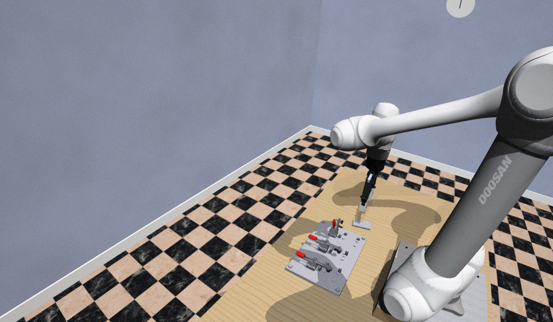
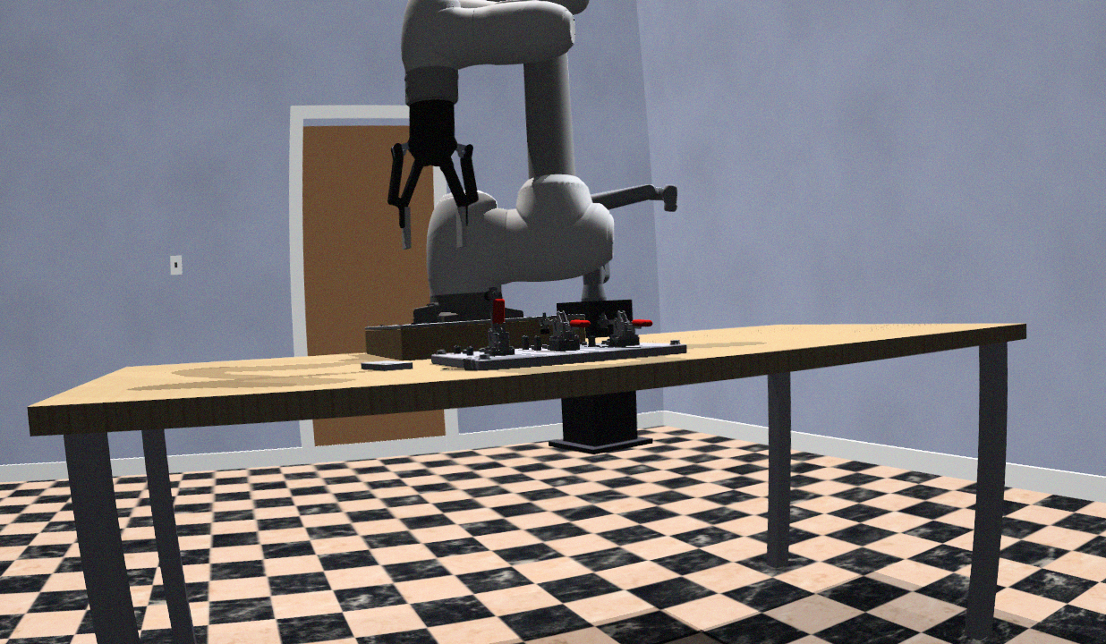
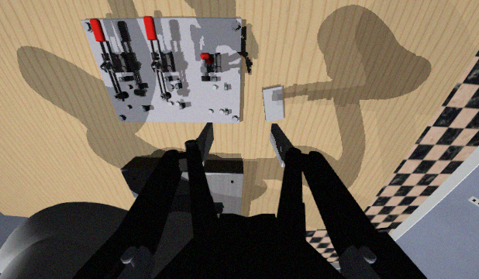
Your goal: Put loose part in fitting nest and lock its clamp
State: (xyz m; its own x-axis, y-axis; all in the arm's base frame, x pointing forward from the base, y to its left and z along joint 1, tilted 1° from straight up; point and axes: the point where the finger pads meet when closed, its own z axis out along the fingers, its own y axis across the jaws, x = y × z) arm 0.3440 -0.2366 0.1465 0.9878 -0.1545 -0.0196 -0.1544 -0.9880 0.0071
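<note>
My hand is 20 mm past the flat grey part, 90 mm to the left of it and 210 mm above it. Also, from my hand: grey fixture plate (90 mm ahead, 160 mm to the left, 210 mm below).
</note>
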